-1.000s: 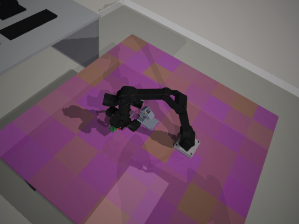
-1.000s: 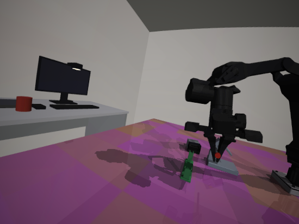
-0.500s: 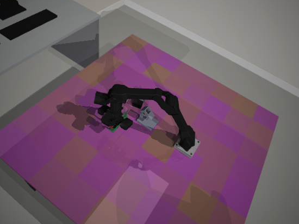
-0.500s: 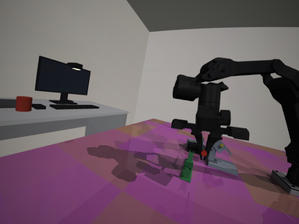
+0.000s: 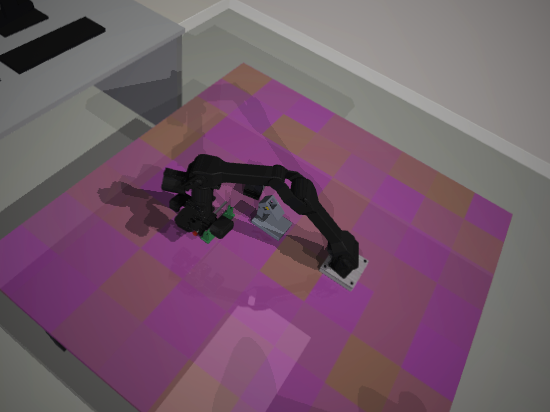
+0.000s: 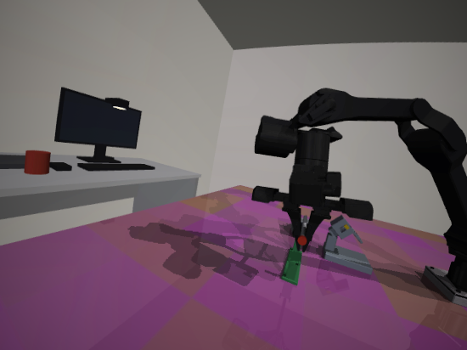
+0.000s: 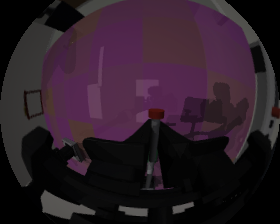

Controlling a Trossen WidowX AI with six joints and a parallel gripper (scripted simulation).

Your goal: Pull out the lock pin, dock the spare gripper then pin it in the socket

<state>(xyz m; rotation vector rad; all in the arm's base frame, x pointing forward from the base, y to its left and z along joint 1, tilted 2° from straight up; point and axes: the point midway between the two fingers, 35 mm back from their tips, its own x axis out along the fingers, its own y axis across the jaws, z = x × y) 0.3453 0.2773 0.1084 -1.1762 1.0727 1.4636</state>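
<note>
My gripper tip is now 100 mm to the left of the green cradle, 60 mm above it and 20 mm short of it. The rest, counted from my gripper tip: spare gripper (310 mm to the right, 60 mm below, 60 mm ahead); grey mount (240 mm to the right, 70 mm behind, 30 mm below).
</note>
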